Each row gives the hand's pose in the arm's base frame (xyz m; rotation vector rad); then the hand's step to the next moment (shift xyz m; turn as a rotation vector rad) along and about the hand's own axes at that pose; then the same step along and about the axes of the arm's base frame.
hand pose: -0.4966 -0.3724 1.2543 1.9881 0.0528 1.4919
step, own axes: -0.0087 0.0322 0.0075 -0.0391 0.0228 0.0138
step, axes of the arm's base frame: -0.0073 -0.0324 0.0080 -0.0094 -0.0400 -0.0235
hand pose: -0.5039 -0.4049 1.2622 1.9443 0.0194 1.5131
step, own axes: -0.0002 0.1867 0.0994 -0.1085 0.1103 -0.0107
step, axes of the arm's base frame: 0.0163 -0.1938 0.0831 -0.0862 -0.1237 -0.0363
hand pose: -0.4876 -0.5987 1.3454 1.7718 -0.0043 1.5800
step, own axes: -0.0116 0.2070 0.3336 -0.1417 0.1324 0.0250
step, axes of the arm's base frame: 0.1856 -0.3279 0.1110 -0.0739 -0.1734 -0.0518
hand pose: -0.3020 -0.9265 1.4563 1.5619 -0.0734 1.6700
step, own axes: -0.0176 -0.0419 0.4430 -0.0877 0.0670 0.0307
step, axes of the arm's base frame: 0.3777 -0.2268 0.0652 -0.0248 -0.1060 -0.0357
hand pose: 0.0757 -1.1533 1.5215 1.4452 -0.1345 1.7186
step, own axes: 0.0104 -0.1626 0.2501 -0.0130 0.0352 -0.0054
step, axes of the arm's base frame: 0.2955 -0.0370 0.0202 -0.0278 -0.0257 0.0023
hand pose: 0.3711 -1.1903 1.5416 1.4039 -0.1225 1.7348
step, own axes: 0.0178 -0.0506 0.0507 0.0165 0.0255 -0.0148
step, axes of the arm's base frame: 0.0719 0.0123 0.0114 -0.0277 0.0019 0.0193
